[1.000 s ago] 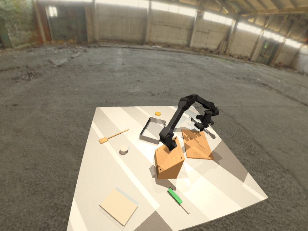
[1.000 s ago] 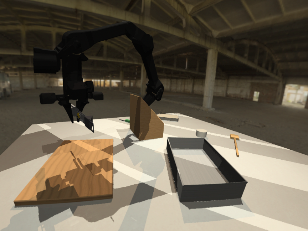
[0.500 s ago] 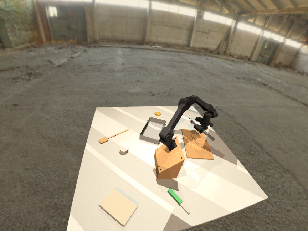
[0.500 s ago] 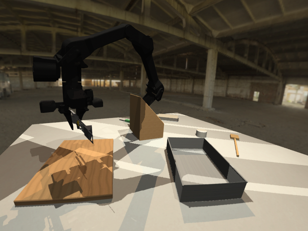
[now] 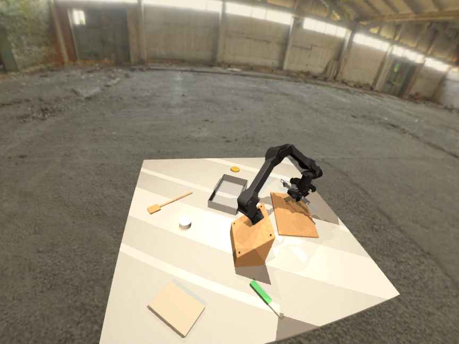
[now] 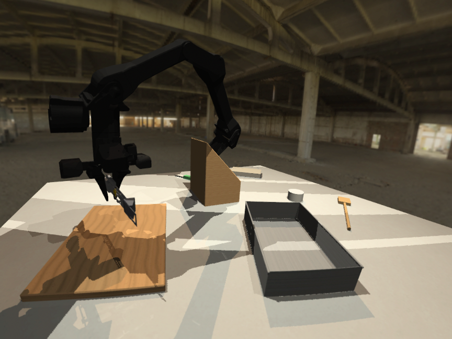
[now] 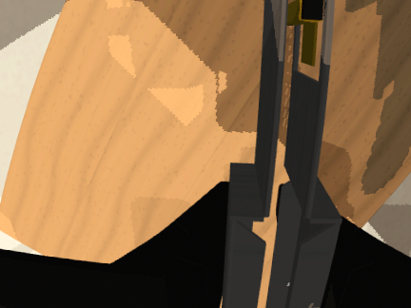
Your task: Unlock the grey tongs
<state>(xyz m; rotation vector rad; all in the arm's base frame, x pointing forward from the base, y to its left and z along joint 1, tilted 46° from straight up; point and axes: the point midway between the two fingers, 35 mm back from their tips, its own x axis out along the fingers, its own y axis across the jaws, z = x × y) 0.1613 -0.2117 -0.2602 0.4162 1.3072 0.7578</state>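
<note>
Right now the wooden board is 10 cm below my gripper tip. Also, from my gripper tip: roasting tin 38 cm to the left, 20 cm ahead, 8 cm below; then yellow lock piece 5 cm ahead, 4 cm above, 1 cm to the left; then green-handled tool 47 cm behind, 34 cm to the left, 10 cm below.
</note>
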